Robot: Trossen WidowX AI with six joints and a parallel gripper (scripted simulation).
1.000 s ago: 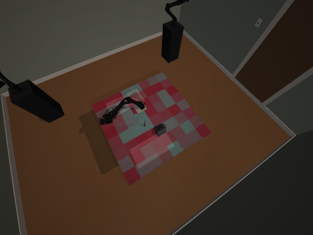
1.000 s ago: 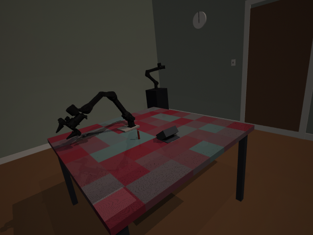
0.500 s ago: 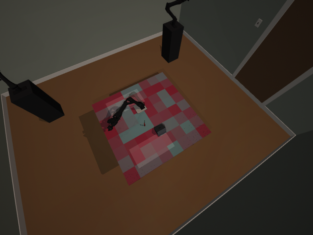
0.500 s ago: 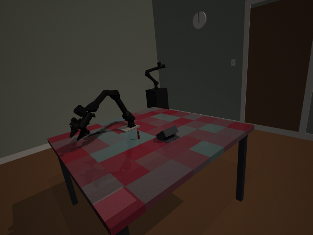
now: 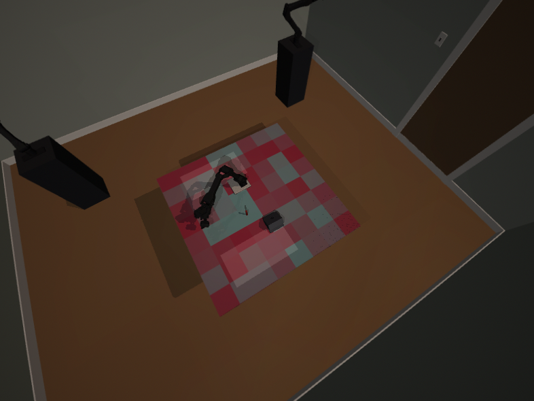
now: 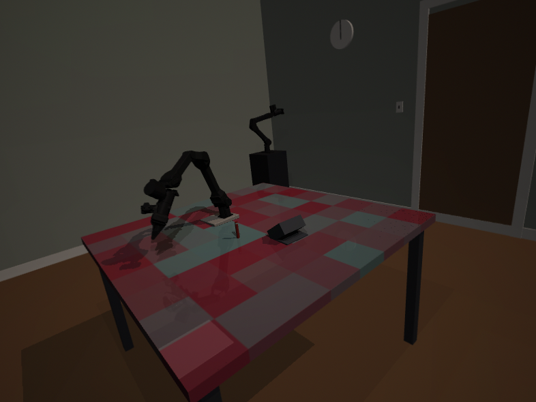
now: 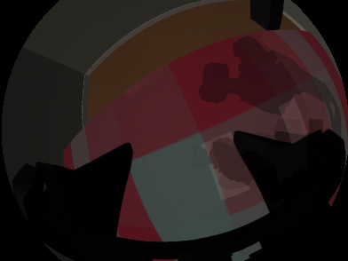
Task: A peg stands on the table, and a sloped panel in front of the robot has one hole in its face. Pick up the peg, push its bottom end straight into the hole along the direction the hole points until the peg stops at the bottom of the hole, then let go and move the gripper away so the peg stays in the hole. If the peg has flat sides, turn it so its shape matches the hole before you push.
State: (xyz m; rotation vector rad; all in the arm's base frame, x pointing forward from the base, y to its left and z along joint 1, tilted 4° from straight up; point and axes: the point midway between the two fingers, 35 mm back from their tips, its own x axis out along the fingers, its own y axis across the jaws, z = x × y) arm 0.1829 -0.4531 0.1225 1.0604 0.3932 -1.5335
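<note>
Right now my gripper tip is 35 cm to the right of the red peg, 9 cm short of it and 5 cm above it. From my gripper tip the other things lie so: dark sloped panel: 50 cm to the left, 27 cm ahead, 7 cm below.
</note>
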